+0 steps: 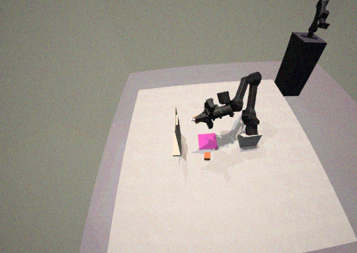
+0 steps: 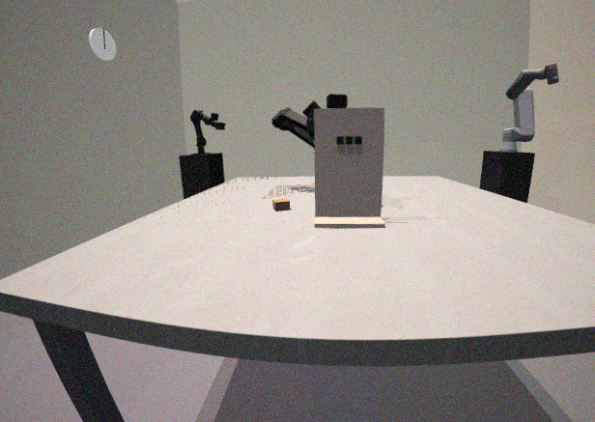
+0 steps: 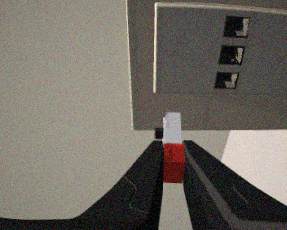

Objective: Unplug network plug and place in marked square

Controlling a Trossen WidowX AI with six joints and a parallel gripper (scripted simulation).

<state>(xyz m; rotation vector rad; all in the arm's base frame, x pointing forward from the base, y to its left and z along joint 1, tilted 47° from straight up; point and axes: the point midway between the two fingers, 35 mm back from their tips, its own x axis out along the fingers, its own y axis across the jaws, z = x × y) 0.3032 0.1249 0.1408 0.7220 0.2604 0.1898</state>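
Now: the magenta marked square 26 cm below my gripper tip, 8 cm behind it and 2 cm to the right of it. Also, from my gripper tip: network plug (right at my gripper tip); then panel (13 cm below, 11 cm ahead).
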